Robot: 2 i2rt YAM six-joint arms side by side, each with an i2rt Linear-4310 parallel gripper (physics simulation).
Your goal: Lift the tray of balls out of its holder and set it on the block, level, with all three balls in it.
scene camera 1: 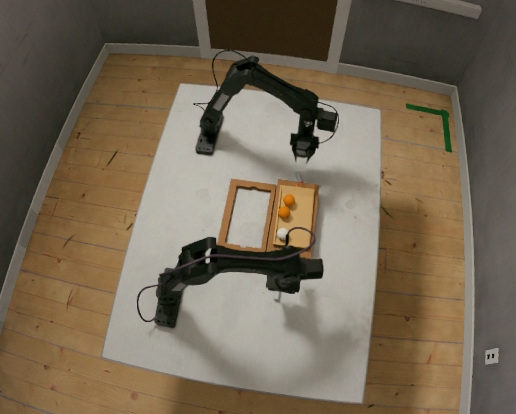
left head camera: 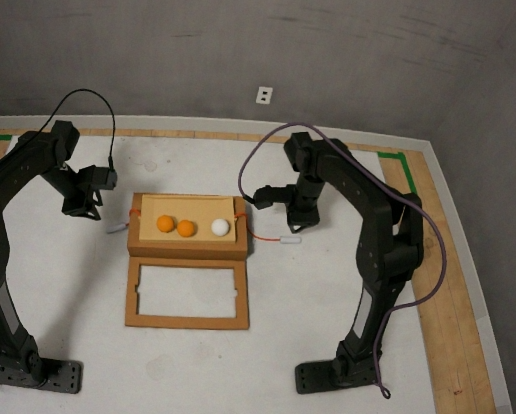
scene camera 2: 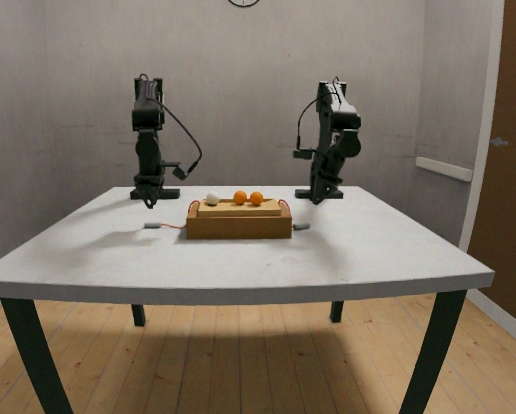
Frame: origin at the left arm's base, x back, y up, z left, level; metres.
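Where they show: left gripper, fingertip midpoint: [scene camera 1: 301,162] [left head camera: 100,212] [scene camera 2: 312,202]; right gripper, fingertip midpoint: [scene camera 1: 280,287] [left head camera: 293,226] [scene camera 2: 151,206]; left arm's base, origin of the base link: [scene camera 1: 209,131] [left head camera: 36,373]; right arm's base, origin of the base link: [scene camera 1: 169,297] [left head camera: 339,374].
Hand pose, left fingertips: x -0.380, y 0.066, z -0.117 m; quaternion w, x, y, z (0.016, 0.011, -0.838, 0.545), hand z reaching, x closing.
Note:
Each offset is from my left fingertips to the top centre of the thing. Level surfaces: height alone.
The pale tray {dx -0.004, dy -0.003, dz -0.212 m} [left head camera: 187,210] [scene camera 1: 302,215] [scene camera 2: 240,211] rests on the brown block {dx -0.004, dy -0.019, dz -0.213 m} [left head camera: 187,251] [scene camera 1: 309,185] [scene camera 2: 240,229], level from side to side; any slight front-to-back tilt is hard to tell. Two orange balls {dx +0.023, dy +0.027, dz -0.163 m} [left head camera: 165,223] [scene camera 1: 289,199] {dx +0.032, dy +0.027, dz -0.210 m} [scene camera 2: 240,197] and a white ball {dx +0.024, dy +0.027, dz -0.289 m} [left head camera: 220,227] [scene camera 1: 282,234] [scene camera 2: 212,198] are in it. The holder frame {dx +0.161, dy -0.063, dz -0.216 m} [left head camera: 131,300] [scene camera 1: 229,210] is empty beside the block. My left gripper [left head camera: 99,212] [scene camera 1: 302,160] [scene camera 2: 316,201] is partly open, above and apart from its cord handle. My right gripper [left head camera: 298,229] [scene camera 2: 150,204] is partly open and empty; its fingers are hidden in scene camera 1.
Red cords run from the tray's ends to two grey handles, a left one {dx -0.001, dy -0.061, dz -0.030 m} [left head camera: 117,228] [scene camera 1: 299,176] [scene camera 2: 301,226] and a right one {dx +0.008, dy -0.061, dz -0.471 m} [left head camera: 290,240] [scene camera 1: 277,296] [scene camera 2: 152,225], lying on the white table {dy -0.079 m} [left head camera: 200,370] [scene camera 1: 325,360] [scene camera 2: 240,270].

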